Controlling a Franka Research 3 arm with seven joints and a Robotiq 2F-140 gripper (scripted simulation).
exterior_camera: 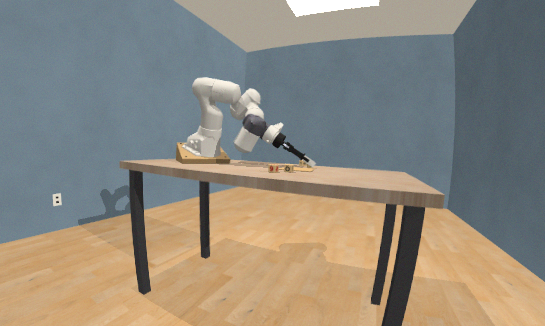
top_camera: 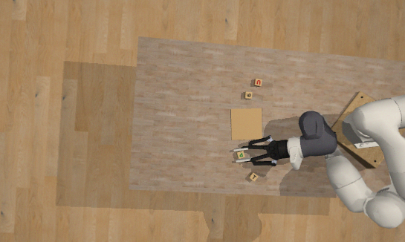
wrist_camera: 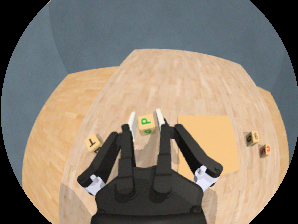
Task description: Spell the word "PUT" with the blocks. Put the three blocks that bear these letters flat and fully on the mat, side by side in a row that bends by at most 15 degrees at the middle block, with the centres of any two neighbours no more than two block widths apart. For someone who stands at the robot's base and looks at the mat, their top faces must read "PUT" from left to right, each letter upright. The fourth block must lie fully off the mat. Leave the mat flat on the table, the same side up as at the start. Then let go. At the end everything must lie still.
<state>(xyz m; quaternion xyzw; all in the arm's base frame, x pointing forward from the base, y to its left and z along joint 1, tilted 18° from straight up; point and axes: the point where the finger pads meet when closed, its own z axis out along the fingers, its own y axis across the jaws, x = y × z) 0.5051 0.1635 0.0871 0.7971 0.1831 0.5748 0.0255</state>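
Now: hand 1 cm short of the green P block and 2 cm above it. From my hand the other things lie so: T block: 6 cm behind, 10 cm to the left, 2 cm below; then block marked 6: 1 cm behind, 26 cm to the right, 2 cm below; then tan mat: 2 cm behind, 13 cm to the right, 3 cm below.
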